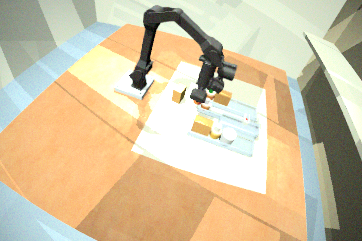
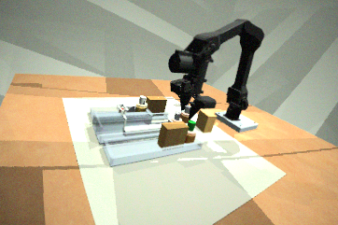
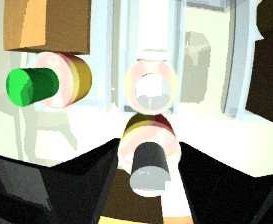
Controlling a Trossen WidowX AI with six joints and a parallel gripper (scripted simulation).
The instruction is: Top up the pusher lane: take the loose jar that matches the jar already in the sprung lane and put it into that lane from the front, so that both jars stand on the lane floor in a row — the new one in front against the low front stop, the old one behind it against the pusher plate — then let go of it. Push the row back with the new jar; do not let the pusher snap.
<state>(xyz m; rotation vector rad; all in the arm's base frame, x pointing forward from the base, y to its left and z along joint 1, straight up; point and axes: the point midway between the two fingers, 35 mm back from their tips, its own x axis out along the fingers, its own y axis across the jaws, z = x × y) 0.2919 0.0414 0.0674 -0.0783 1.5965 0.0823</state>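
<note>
The green-lidded jar lies 3 cm ahead of my gripper tip, 8 cm to the left of it and 1 cm below it. From my gripper tip the other things lie so: grey lane unit 19 cm ahead, 1 cm to the right, 4 cm below; pusher plate 15 cm ahead, 1 cm to the right, 1 cm below.
</note>
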